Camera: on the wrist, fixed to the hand. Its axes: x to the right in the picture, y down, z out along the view.
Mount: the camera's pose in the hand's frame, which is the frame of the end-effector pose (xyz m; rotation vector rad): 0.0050 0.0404 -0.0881 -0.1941 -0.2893 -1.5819
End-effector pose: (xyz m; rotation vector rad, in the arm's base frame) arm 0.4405 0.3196 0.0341 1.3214 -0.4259 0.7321
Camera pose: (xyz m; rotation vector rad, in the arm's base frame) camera 0.4053 0.4091 0.0471 1.1528 0.3684 -0.8021
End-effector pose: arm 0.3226 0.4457 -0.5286 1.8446 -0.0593 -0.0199
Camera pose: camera 0.3303 0.5192 -0.4657 1.2565 1.1453 -1.3152
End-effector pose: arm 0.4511 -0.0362 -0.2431 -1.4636 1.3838 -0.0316
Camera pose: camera 0.3684 -0.0864 -0.2355 -2.2522 -0.2601 -0.6564
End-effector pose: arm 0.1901 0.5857 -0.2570 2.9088 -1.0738 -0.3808
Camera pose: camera 0.1885 0.5457 -0.1686 -2.6553 -1.3174 0.7353
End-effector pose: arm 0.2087 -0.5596 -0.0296 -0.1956 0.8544 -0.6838
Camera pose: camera 0.1642 -0.5222 -0.1074 -1.1799 0.3345 -1.9661
